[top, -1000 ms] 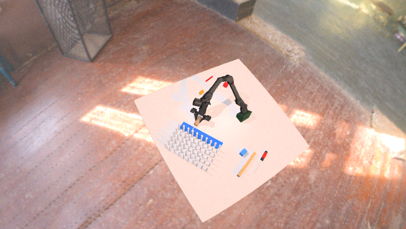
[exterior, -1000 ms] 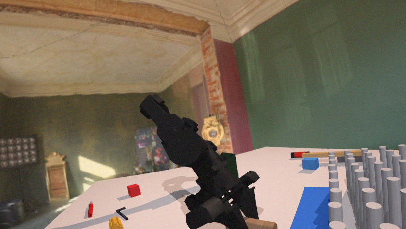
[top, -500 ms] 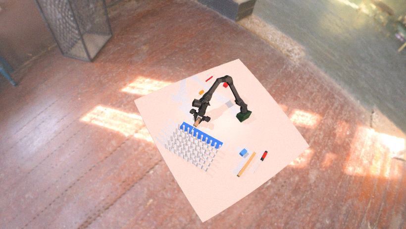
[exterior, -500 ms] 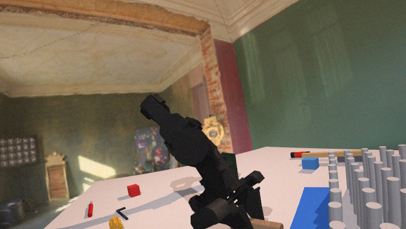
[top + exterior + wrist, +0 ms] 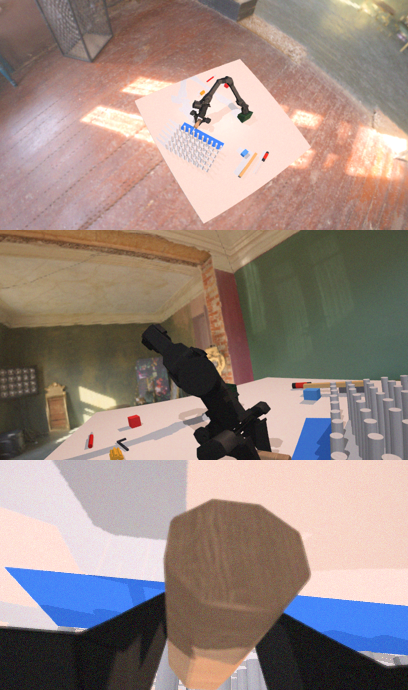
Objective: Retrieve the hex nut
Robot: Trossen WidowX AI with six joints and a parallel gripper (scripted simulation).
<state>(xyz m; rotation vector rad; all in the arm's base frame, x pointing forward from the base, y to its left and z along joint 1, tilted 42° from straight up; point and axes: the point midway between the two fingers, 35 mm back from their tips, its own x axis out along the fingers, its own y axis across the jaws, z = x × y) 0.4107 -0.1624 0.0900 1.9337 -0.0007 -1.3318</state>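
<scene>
Right now my gripper tip is 2 cm short of the blue taped strip, 11 cm to the right of it and 3 cm above it. From my gripper tip the other things lie so: yellow piece: 25 cm behind, 26 cm to the right, 1 cm below; then blue block: 17 cm behind, 46 cm to the left, 1 cm below; then allen key: 37 cm behind, 25 cm to the right, 2 cm below.
</scene>
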